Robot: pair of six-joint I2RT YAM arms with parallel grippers.
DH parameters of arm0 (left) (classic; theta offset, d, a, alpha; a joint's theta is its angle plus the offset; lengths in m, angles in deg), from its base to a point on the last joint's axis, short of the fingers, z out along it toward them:
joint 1: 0 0.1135 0.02 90
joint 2: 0 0 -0.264 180
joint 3: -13.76 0 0.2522 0
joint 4: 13.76 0 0.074 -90
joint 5: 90 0 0 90
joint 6: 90 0.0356 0 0
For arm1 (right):
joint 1: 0 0.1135 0.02 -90
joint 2: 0 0 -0.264 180
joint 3: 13.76 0 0.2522 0
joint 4: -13.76 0 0.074 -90
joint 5: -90 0 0 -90
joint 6: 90 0.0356 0 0
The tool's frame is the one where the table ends.
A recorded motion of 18 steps. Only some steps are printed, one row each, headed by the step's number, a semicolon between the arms.
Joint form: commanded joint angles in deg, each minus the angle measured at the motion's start. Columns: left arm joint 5, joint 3, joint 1, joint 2, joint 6, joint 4; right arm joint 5, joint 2, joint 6, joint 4, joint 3, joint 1.
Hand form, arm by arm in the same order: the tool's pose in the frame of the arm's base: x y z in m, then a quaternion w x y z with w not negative. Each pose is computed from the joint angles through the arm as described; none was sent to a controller.
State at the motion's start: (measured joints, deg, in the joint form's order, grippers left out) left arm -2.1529 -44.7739 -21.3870 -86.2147 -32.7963 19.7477; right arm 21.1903 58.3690 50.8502 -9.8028 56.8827 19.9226
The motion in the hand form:
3: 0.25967 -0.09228 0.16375 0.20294 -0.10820 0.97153 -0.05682; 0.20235 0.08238 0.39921 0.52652 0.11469 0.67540 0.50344
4: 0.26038 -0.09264 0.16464 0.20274 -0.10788 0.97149 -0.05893; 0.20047 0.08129 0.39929 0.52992 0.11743 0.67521 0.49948
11: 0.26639 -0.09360 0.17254 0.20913 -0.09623 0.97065 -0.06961; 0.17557 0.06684 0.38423 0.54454 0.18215 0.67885 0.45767
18: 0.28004 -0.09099 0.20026 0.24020 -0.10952 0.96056 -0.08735; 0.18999 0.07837 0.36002 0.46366 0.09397 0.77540 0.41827
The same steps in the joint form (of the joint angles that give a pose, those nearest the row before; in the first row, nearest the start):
3: -2.30 -1.69 1.25 -0.70 0.89 5.85; -7.00 -4.02 3.39 12.42 -1.52 -0.06
4: -2.06 -1.95 1.26 -0.75 0.89 5.97; -7.64 -4.51 3.16 12.01 -1.65 -0.06
11: -0.85 -3.79 1.65 -0.85 2.41 6.45; -16.03 -11.81 4.28 6.30 -6.13 -0.06
18: -0.22 -8.69 3.10 0.19 2.13 8.16; -6.29 -6.80 -5.33 -4.40 -4.28 -0.06

